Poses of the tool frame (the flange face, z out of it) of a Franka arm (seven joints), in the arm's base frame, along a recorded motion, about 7 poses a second.
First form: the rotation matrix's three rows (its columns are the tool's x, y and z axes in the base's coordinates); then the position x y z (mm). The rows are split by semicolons.
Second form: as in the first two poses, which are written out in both.
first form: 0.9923 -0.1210 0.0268; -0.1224 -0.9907 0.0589; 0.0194 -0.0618 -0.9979; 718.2 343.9 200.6
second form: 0.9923 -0.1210 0.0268 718.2; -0.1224 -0.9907 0.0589 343.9; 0.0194 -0.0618 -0.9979 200.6; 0 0 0 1
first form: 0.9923 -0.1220 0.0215; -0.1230 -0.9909 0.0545; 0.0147 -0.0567 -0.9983; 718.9 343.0 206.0
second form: 0.9923 -0.1220 0.0215 718.9; -0.1230 -0.9909 0.0545 343.0; 0.0147 -0.0567 -0.9983 206.0; 0 0 0 1
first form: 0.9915 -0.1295 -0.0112; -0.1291 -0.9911 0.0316; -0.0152 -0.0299 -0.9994; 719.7 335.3 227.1
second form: 0.9915 -0.1295 -0.0112 719.7; -0.1291 -0.9911 0.0316 335.3; -0.0152 -0.0299 -0.9994 227.1; 0 0 0 1
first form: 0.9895 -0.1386 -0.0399; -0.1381 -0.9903 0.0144; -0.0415 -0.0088 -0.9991; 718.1 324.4 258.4
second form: 0.9895 -0.1386 -0.0399 718.1; -0.1381 -0.9903 0.0144 324.4; -0.0415 -0.0088 -0.9991 258.4; 0 0 0 1
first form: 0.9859 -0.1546 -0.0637; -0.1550 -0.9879 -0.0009; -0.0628 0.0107 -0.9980; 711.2 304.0 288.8
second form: 0.9859 -0.1546 -0.0637 711.2; -0.1550 -0.9879 -0.0009 304.0; -0.0628 0.0107 -0.9980 288.8; 0 0 0 1
